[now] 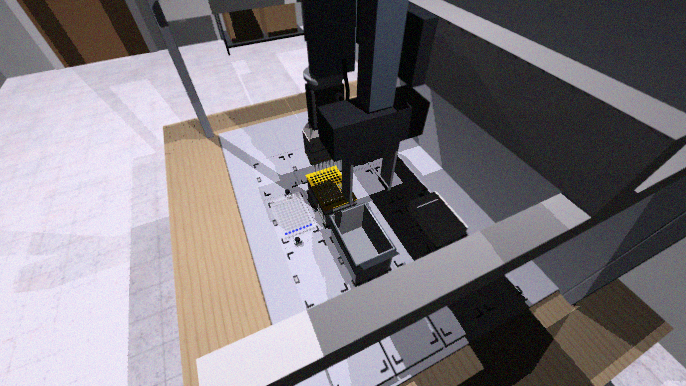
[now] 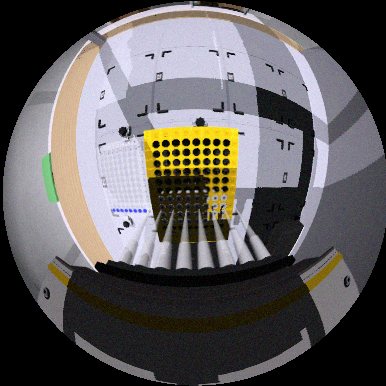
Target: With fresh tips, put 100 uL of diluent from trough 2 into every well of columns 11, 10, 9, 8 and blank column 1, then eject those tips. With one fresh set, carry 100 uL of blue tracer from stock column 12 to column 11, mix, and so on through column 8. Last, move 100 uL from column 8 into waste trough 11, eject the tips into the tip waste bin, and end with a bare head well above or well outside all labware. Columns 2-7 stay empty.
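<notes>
The pipetting head [image 1: 318,145] [image 2: 192,277] carries a row of long pale tips [image 1: 327,164] [image 2: 185,247] over the yellow tip rack [image 1: 324,173] [image 2: 191,134]. The rack's far rows are empty holes; white tips show in nearer rows, partly in shadow and behind the mounted tips. The clear well plate [image 1: 291,211] [image 2: 121,175] lies beside the rack, with one blue column [image 1: 298,230] [image 2: 129,211] near its end; liquid in the other wells cannot be made out. The trough block [image 1: 437,220] is in dark shadow, its contents hidden. My parked gripper [image 1: 369,195] hangs open and empty beside the head.
A grey open-topped bin [image 1: 375,260] stands next to the rack, close below the parked gripper. Small dark posts [image 1: 298,241] [image 2: 200,121] stand on the deck. A frame beam [image 1: 400,280] crosses the front, and an upright post [image 1: 187,82] stands at the back left.
</notes>
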